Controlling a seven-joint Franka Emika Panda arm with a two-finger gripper.
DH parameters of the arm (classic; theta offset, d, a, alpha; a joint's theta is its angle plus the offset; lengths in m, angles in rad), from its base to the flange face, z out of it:
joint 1: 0 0.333 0 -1.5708
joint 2: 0 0 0 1.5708
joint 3: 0 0.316 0.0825 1.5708
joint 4: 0 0 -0.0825 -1.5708
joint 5: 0 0.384 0 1.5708
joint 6: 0 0 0.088 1.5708
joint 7: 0 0.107 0 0
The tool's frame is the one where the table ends.
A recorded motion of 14 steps. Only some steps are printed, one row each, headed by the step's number.
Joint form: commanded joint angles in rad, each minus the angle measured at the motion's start. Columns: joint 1, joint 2, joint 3, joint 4, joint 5, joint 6, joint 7.
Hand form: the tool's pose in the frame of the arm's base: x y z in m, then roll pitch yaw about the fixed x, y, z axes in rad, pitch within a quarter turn. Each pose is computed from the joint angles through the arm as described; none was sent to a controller.
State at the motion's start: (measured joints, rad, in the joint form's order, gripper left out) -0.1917 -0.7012 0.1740 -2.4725 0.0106 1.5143 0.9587
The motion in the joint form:
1: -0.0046 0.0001 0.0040 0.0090 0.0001 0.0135 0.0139
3: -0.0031 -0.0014 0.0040 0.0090 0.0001 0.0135 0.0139
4: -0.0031 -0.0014 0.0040 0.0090 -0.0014 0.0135 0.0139
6: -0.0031 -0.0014 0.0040 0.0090 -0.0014 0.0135 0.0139
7: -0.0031 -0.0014 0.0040 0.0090 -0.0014 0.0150 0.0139
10: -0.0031 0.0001 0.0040 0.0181 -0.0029 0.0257 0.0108
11: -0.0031 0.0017 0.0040 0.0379 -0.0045 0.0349 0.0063
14: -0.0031 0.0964 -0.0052 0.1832 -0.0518 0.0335 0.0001
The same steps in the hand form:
1: 0.3147 0.0025 0.5073 2.8828 0.0486 -1.0534
3: 0.3144 0.0030 0.5077 2.8840 0.0476 -1.0518
4: 0.3144 0.0028 0.5078 2.8831 0.0464 -1.0516
6: 0.3144 0.0028 0.5078 2.8831 0.0464 -1.0516
7: 0.3146 0.0028 0.5079 2.8844 0.0456 -1.0514
10: 0.3173 0.0030 0.5122 2.8990 0.0353 -1.0453
11: 0.3210 0.0037 0.5213 2.9210 0.0201 -1.0368
14: 0.3536 -0.0026 0.5574 2.9457 -0.0298 -1.0163

